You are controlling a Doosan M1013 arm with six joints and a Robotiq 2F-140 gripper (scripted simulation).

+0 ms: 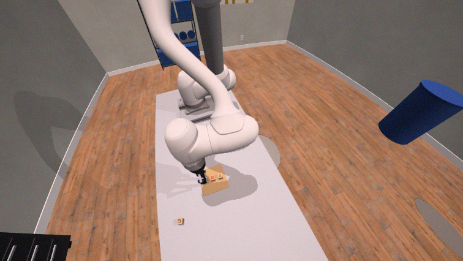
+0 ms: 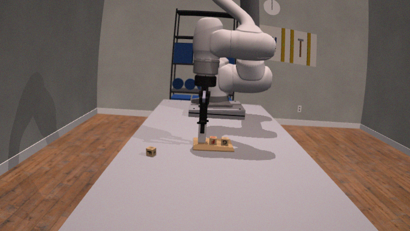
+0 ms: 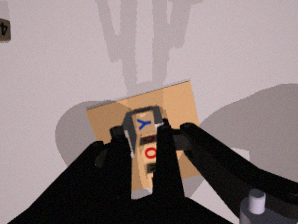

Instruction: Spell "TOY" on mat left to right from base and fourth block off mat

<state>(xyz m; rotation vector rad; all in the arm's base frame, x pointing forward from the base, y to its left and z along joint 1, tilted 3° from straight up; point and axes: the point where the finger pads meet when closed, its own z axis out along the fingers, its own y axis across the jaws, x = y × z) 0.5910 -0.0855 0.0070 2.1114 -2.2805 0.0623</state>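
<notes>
My gripper is now 40 mm to the right of the tan mat and 40 mm above it. Also, from my hand: T block: 10 mm ahead, 80 mm to the left, 30 mm below.
</notes>
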